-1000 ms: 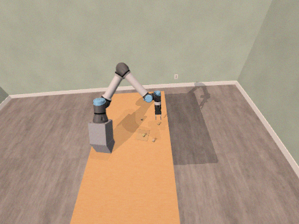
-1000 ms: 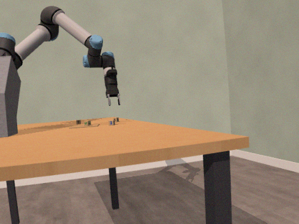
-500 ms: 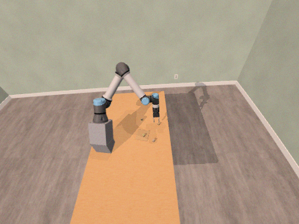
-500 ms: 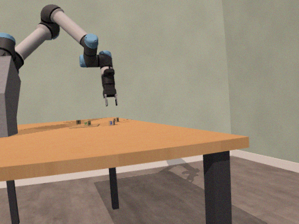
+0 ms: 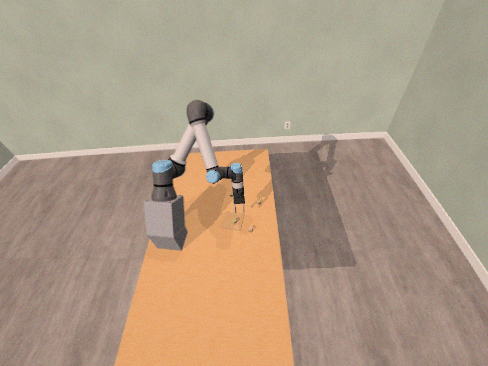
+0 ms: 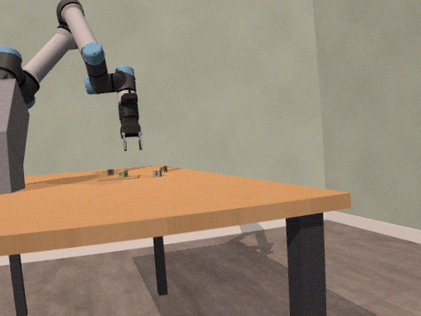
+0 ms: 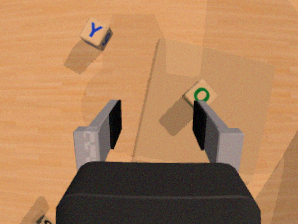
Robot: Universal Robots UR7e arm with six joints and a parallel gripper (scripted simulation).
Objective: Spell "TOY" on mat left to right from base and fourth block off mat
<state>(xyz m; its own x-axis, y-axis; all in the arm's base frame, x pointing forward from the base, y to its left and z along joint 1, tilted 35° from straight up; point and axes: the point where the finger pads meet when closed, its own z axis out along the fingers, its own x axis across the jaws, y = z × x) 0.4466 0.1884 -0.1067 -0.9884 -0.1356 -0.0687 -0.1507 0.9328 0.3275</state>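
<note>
Right now my hand is 21 cm to the right of the T block, 11 cm past it and 10 cm above it. Also, from my hand: O block 10 cm below, 4 cm behind, 3 cm to the right; then Y block 10 cm below, 8 cm to the right, 8 cm ahead; then tan mat 12 cm below, 6 cm behind, 2 cm to the right.
</note>
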